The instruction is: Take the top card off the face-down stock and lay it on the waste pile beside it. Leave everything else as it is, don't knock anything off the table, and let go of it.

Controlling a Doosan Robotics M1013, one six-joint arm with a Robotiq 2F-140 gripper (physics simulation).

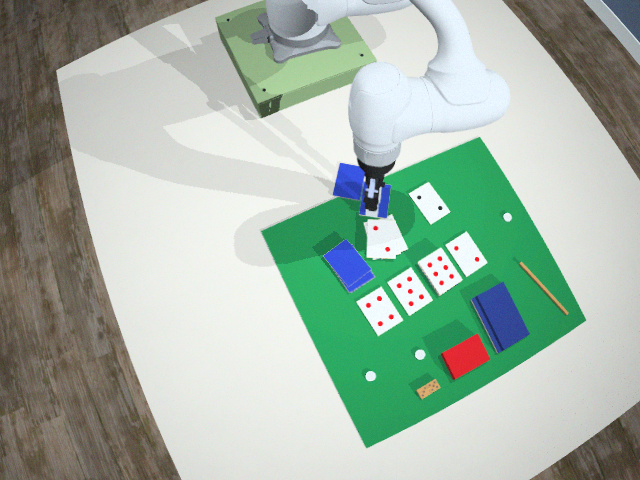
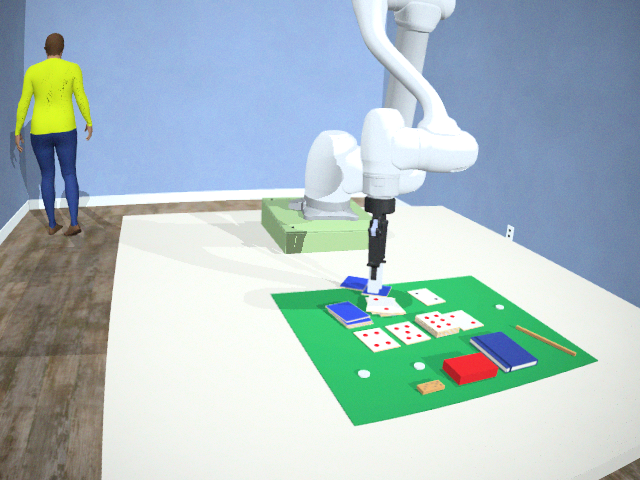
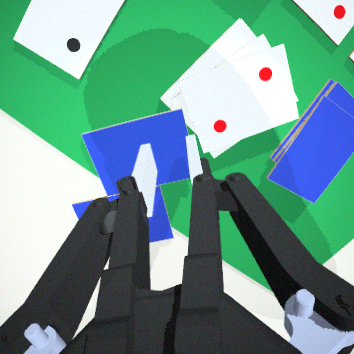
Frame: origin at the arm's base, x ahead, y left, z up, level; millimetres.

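Seen in the pictures: gripper, fingertip midpoint: [image 1: 373, 208] [image 2: 374, 290] [image 3: 170, 153]; arm's base at its link origin: [image 1: 298, 31] [image 2: 325, 211].
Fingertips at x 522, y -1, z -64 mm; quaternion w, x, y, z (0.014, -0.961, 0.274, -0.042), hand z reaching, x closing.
Note:
Offsets run from my fingertips to a thing's top centre. Level surfaces: height alone.
The face-down stock {dx +99, dy -99, dz -4 mm} [image 1: 345, 263] [image 2: 347, 312] [image 3: 311, 150] is a blue-backed pile with its cards slightly askew. The waste pile {dx +73, dy -9, dz -3 mm} [image 1: 383, 240] [image 2: 385, 305] [image 3: 230, 100] beside it is face up, white with red dots, its cards fanned. Two loose blue-backed cards lie near the mat's back edge: one card {dx -87, dy -23, dz -12 mm} [image 1: 347, 180] [image 2: 353, 282] [image 3: 162, 227] mostly off the mat, the other card {dx -21, dy +15, dz -4 mm} [image 1: 384, 202] [image 2: 383, 290] [image 3: 112, 150] partly overlapping it, close to the waste pile. My gripper [image 1: 371, 205] [image 2: 375, 288] [image 3: 170, 153] is partly open and empty, low over this second card, its right finger near the waste pile.
On the green mat {dz -17 mm} [image 1: 310, 222] [image 2: 320, 372] are a black-dotted card {dx +28, dy +134, dz -12 mm} [image 1: 429, 203], several red-dotted cards, a blue notebook {dx +340, dy +181, dz -4 mm} [image 1: 500, 317], a red box {dx +390, dy +69, dz +4 mm} [image 1: 465, 356], a domino {dx +423, dy -33, dz -8 mm} [image 1: 428, 389], a stick {dx +322, dy +317, dz -9 mm} [image 1: 543, 288] and white discs. A person [image 2: 53, 98] stands at the back left.

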